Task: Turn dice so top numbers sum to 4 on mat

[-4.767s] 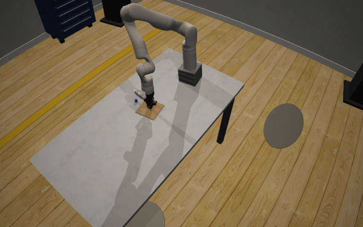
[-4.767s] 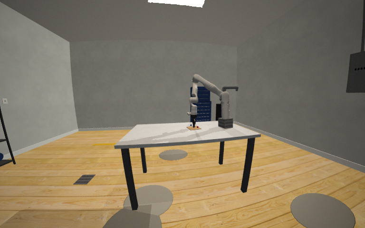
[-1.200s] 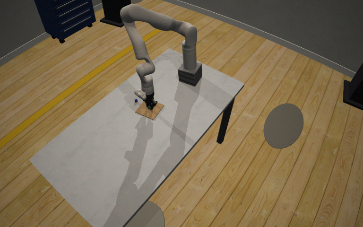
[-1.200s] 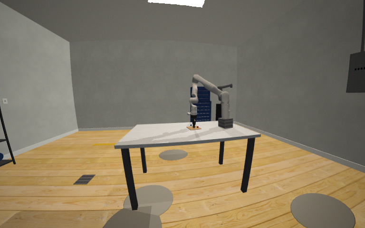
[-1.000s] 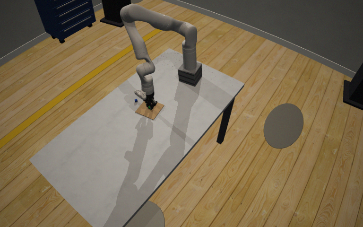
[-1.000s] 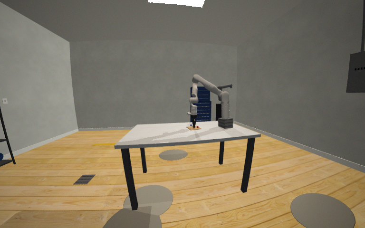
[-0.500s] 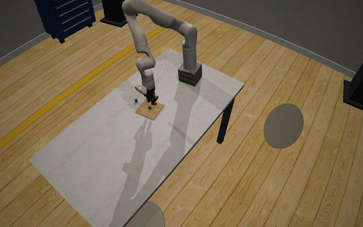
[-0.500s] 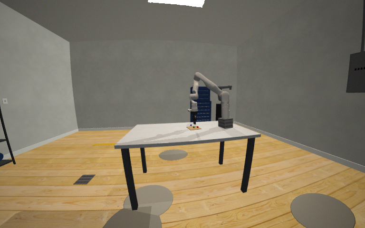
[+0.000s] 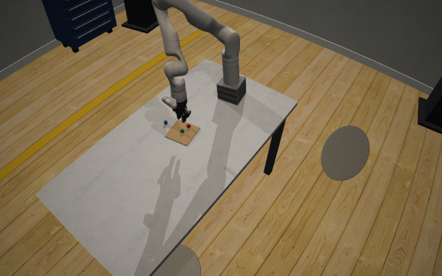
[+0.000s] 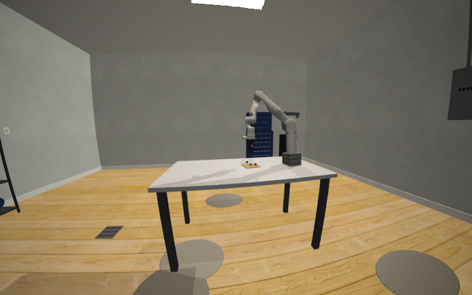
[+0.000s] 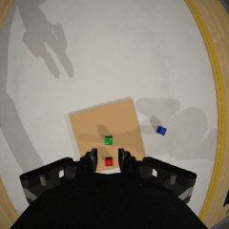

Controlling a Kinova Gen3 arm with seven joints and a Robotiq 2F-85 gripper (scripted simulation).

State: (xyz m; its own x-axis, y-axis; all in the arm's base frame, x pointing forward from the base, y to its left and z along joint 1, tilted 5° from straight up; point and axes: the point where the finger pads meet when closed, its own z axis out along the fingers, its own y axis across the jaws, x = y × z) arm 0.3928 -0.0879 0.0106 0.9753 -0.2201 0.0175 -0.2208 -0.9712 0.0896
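The blue die is 10 mm behind my hand, 120 mm to the right of it and 110 mm below it. Also, from my hand: tan mat: 110 mm below; then green die: 100 mm below; then red die: 50 mm behind, 10 mm to the left, 100 mm below.
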